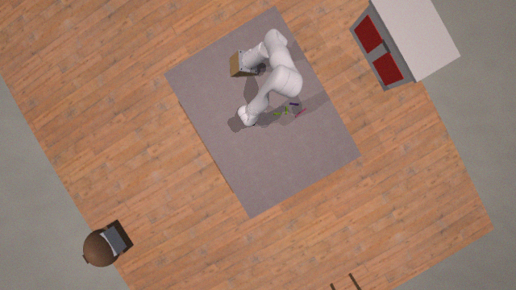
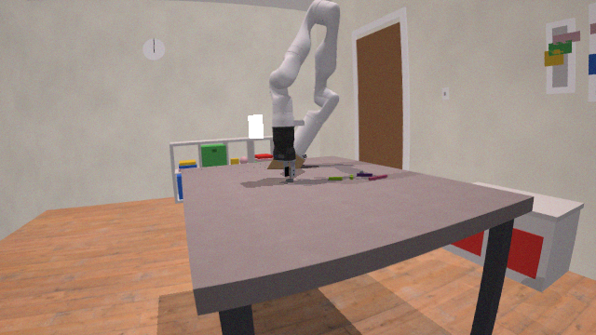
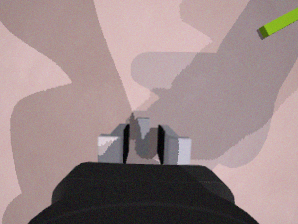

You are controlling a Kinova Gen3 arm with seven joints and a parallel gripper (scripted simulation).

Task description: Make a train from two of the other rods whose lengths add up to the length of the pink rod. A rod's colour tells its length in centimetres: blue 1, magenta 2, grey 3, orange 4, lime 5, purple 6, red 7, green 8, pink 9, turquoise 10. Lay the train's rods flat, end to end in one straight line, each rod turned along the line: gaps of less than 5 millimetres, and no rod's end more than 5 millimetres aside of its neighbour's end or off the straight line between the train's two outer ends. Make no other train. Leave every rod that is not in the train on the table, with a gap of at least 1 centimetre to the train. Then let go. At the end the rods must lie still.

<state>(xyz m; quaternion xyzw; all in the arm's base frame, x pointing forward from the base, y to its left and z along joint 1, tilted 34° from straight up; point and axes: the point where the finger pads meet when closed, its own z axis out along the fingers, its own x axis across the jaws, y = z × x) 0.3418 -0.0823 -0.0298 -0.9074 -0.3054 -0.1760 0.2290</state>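
My gripper is now 30 mm above the dark grey rod. From my hand the other things lie so: pink rod (320 mm to the left, 70 mm ahead, 30 mm below); then purple rod (290 mm to the left, 30 mm below).
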